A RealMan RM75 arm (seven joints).
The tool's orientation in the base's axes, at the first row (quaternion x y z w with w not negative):
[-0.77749 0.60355 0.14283 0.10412]
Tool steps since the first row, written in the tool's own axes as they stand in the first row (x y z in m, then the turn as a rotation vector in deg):
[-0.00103 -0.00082 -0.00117 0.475 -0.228 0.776]
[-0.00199 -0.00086 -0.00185 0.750 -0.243 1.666]
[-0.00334 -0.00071 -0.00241 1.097 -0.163 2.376]
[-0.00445 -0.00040 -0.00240 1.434 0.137 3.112]
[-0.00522 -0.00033 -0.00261 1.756 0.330 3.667]
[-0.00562 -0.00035 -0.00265 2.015 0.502 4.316]
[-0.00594 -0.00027 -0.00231 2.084 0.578 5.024]
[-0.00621 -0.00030 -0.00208 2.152 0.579 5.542]
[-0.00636 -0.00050 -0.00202 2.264 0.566 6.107]
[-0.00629 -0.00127 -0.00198 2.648 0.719 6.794]
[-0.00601 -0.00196 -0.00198 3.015 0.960 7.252]
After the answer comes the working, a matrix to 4 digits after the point.
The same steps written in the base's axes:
[0.00067 0.00075 0.00145 0.256 -0.115 -0.895]
[0.00055 0.00140 0.00242 0.248 -0.064 -1.825]
[0.00015 0.00241 0.00341 0.182 -0.162 -2.611]
[-0.00041 0.00334 0.00379 -0.102 -0.297 -3.415]
[-0.00063 0.00395 0.00426 -0.268 -0.452 -4.045]
[-0.00070 0.00431 0.00444 -0.437 -0.514 -4.742]
[-0.00089 0.00469 0.00423 -0.563 -0.359 -5.429]
[-0.00094 0.00502 0.00411 -0.599 -0.248 -5.938]
[-0.00079 0.00523 0.00410 -0.615 -0.157 -6.507]
[-0.00003 0.00537 0.00403 -0.740 -0.315 -7.283]
[0.00070 0.00529 0.00393 -0.933 -0.555 -7.837]

The tool's axes in the first row as the columns of a matrix, in the base's axes (rounded; the answer above uses it unrounded):
[0.2307 -0.9682 -0.0964]
[-0.9088 -0.2498 0.3343]
[-0.3478 0.0105 -0.9375]

